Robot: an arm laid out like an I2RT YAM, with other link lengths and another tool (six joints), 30 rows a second.
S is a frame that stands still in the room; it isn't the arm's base.
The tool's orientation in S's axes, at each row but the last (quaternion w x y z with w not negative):
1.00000 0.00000 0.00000 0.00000
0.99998 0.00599 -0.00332 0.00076
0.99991 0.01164 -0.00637 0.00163
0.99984 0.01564 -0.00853 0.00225
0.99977 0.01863 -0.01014 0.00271
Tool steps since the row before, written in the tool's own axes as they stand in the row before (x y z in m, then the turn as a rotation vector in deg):
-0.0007 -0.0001 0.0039 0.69 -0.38 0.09
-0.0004 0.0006 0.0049 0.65 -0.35 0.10
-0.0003 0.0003 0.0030 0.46 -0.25 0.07
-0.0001 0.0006 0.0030 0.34 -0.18 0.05
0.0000 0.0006 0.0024 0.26 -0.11 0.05
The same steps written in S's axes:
-0.0007 -0.0001 0.0039 0.69 -0.38 0.09
-0.0004 0.0005 0.0049 0.65 -0.35 0.10
-0.0003 0.0002 0.0030 0.46 -0.25 0.07
-0.0002 0.0005 0.0030 0.34 -0.18 0.05
-0.0001 0.0005 0.0024 0.26 -0.11 0.05

